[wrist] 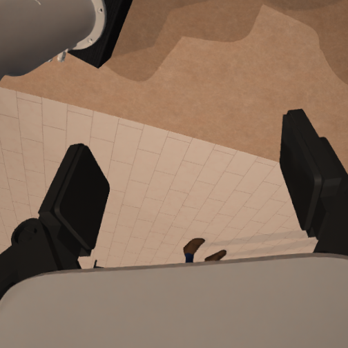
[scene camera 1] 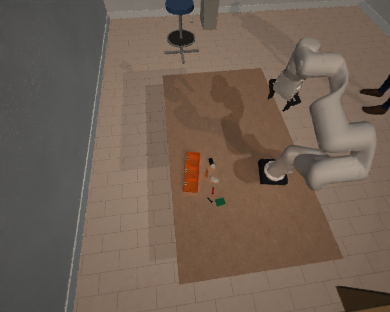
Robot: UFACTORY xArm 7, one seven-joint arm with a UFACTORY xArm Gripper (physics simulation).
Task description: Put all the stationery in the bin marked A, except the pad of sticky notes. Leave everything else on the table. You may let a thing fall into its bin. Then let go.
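Frame: origin at the arm's base, x ahead, y left, z up, level; centimetres.
Where they show: gripper, fingertip midpoint: (scene camera 1: 277,103); arm's base at its link origin: (scene camera 1: 274,170).
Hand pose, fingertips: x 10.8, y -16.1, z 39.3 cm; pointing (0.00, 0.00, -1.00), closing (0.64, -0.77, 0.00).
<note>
Each offset is from my fingertips to the top centre of the thing.
An orange three-compartment bin @(dy +17.5, dx +38.7, dz -40.8 cm) (scene camera 1: 191,165) stands on the brown mat in the scene view; its letters are too small to read. To its right lie a black item with a pale end @(dy +10.4, dx +26.6, dz -43.4 cm) (scene camera 1: 211,162), a small orange item @(dy +17.3, dx +29.5, dz -43.3 cm) (scene camera 1: 207,173), a white item @(dy +21.5, dx +24.9, dz -44.0 cm) (scene camera 1: 214,179), a short red item @(dy +28.4, dx +25.6, dz -43.7 cm) (scene camera 1: 213,190), a thin dark item @(dy +34.4, dx +27.6, dz -43.4 cm) (scene camera 1: 210,200) and a flat green piece @(dy +35.2, dx +21.5, dz -43.7 cm) (scene camera 1: 220,202). They are too small to identify surely. My gripper (scene camera 1: 277,103) (wrist: 185,151) is open and empty, raised high at the upper right, far from the bin and items.
The arm's black base plate (scene camera 1: 265,180) (wrist: 106,45) is at the mat's right side. Brown shoes (scene camera 1: 373,110) (wrist: 194,246) show beyond the arm. A blue-topped stool (scene camera 1: 180,6) stands at the back, near a grey post (scene camera 1: 209,15). A grey wall (scene camera 1: 45,150) runs along the left.
</note>
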